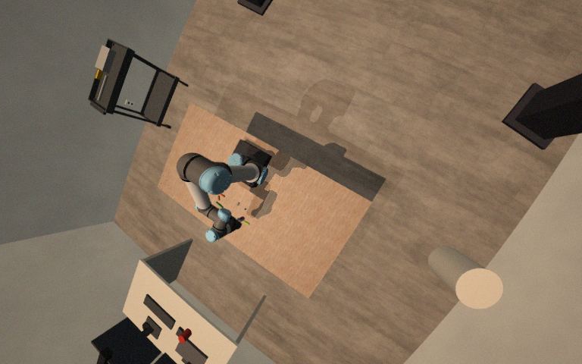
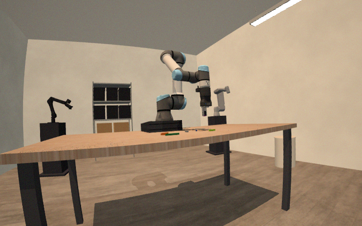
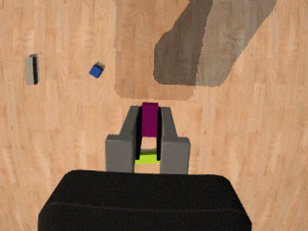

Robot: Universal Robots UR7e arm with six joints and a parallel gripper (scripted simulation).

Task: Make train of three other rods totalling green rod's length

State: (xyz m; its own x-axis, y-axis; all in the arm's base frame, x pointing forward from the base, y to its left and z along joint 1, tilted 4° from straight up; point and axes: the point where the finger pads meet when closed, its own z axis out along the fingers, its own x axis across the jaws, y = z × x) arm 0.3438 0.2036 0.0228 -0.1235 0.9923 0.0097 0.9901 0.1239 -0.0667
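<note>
Now: the small blue rod 110 mm below my hand, 60 mm to the right of it and 20 mm behind it. Also, from my hand: lime rod (110 mm below, 60 mm ahead, 20 mm to the left); magenta rod (10 mm below); grey rod (130 mm to the right, 110 mm below, 10 mm behind).
</note>
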